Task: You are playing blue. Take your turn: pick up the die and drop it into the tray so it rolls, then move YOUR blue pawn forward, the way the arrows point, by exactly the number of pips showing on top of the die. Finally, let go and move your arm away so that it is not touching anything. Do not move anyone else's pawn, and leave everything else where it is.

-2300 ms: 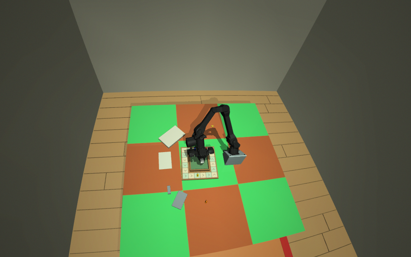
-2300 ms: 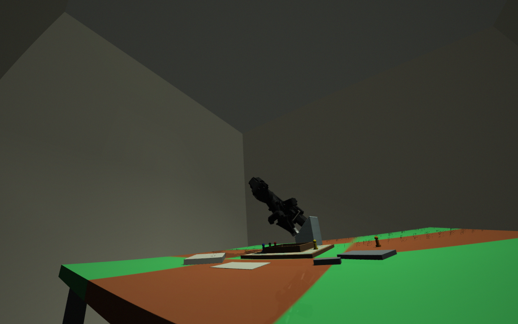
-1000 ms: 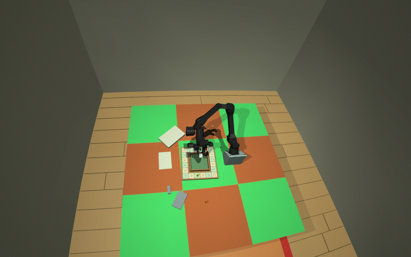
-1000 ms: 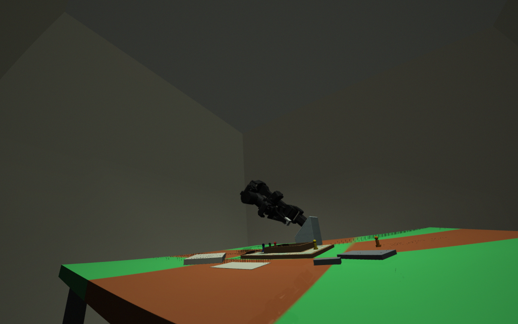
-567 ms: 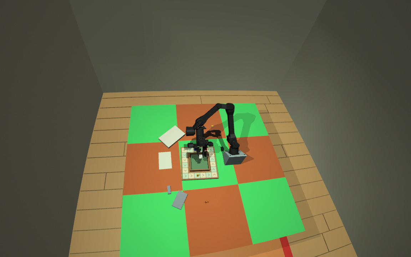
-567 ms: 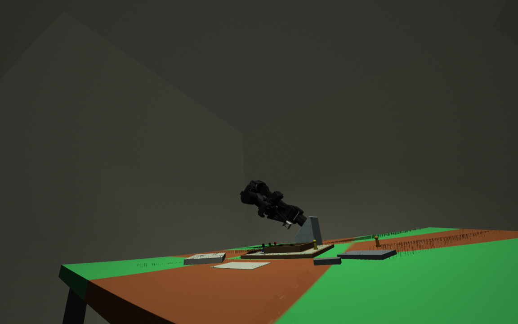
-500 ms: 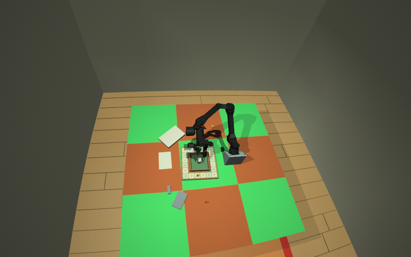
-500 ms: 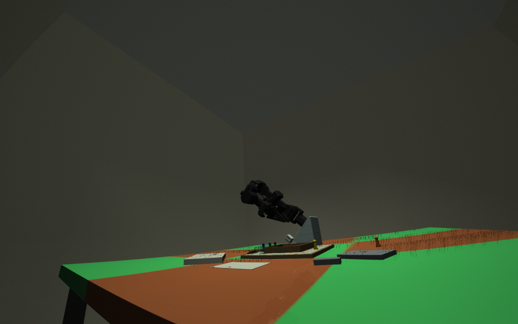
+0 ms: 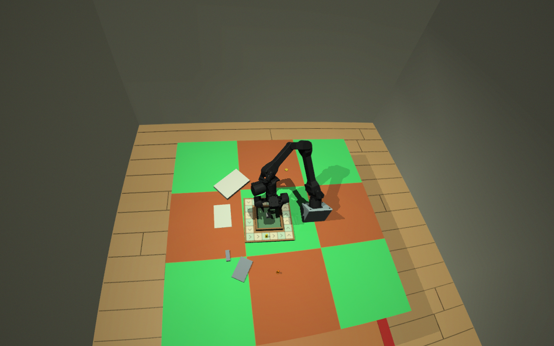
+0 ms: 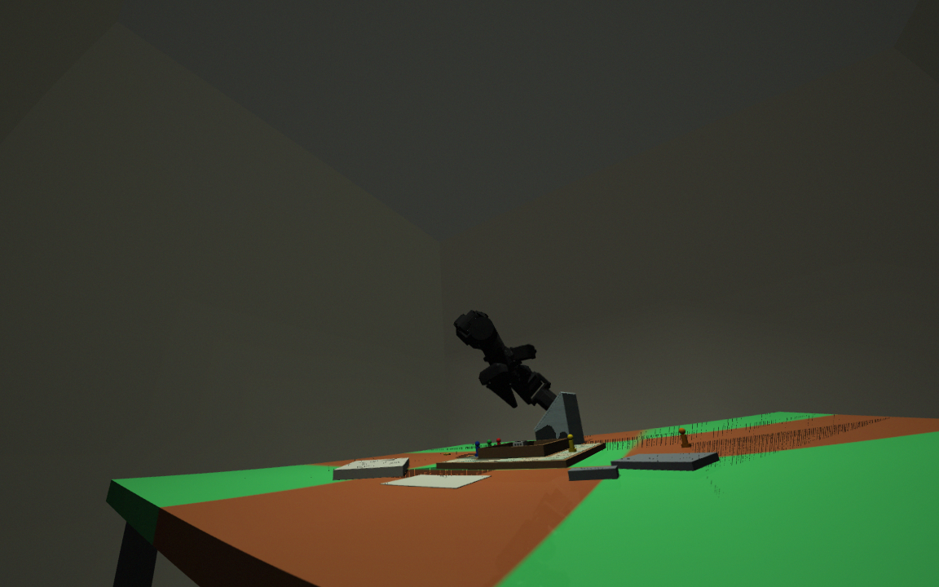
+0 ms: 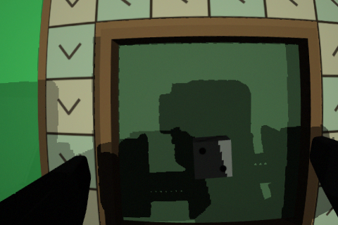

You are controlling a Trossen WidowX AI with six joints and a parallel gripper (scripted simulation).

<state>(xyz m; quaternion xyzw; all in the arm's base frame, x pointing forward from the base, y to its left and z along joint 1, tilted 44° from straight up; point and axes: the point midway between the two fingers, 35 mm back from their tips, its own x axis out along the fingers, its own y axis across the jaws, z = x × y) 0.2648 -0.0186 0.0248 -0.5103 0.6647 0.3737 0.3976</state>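
Right now my gripper tip is 2 cm short of the blue pawn, 12 cm to the left of it and 9 cm above it. From my gripper tip the other things lie so: die 1 cm ahead, 2 cm to the right, 9 cm below; yellow pawn 4 cm ahead, 11 cm to the left, 9 cm below; green-floored tray 1 cm ahead, 1 cm to the right, 11 cm below.
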